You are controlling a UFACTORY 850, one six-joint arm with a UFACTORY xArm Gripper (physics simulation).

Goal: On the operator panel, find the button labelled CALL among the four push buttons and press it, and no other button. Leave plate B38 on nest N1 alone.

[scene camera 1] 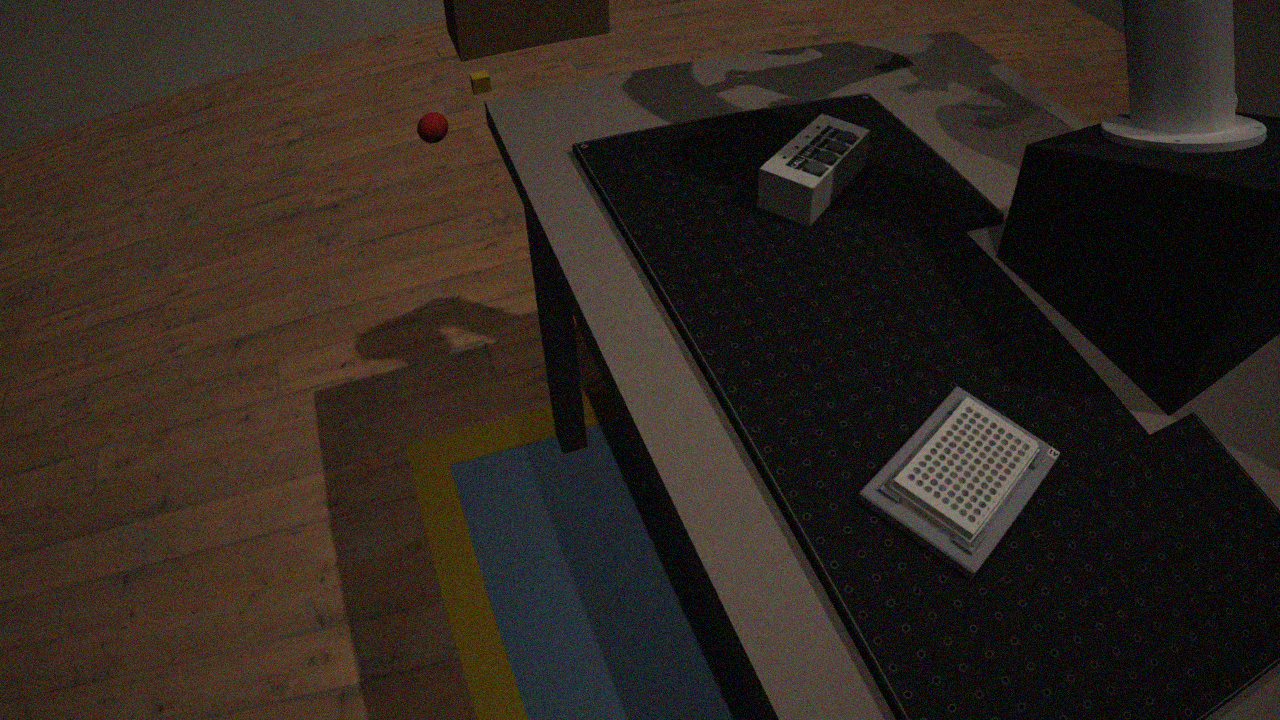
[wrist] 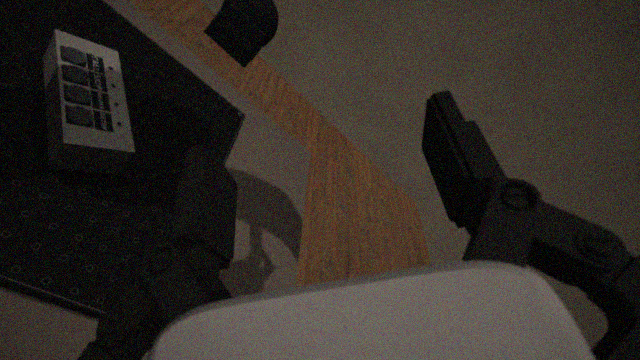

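The operator panel [scene camera 1: 787,195] [wrist: 97,141] is a pale box on the black perforated board, at upper centre-right in the scene view and upper left in the wrist view. Its top carries four dark push buttons in a row, with small labels beside them that are too blurred to read, so I cannot tell which is CALL. My gripper [wrist: 320,143] is open and empty, its dark fingers wide apart; in the wrist view the panel lies left of the left finger. The gripper does not show in the scene view. White plate B38 [scene camera 1: 968,465] sits on the grey nest N1 [scene camera 1: 972,562].
The black board [scene camera 1: 805,313] [wrist: 55,220] lies on the pale table [scene camera 1: 626,331]. The white robot base [scene camera 1: 1181,71] stands on a black pedestal [scene camera 1: 1127,259] at the right. A red ball [scene camera 1: 433,127], a yellow cube [scene camera 1: 480,82] and a brown box [scene camera 1: 532,26] show beyond the table. A dark rounded object [wrist: 247,27] is at the wrist view's top.
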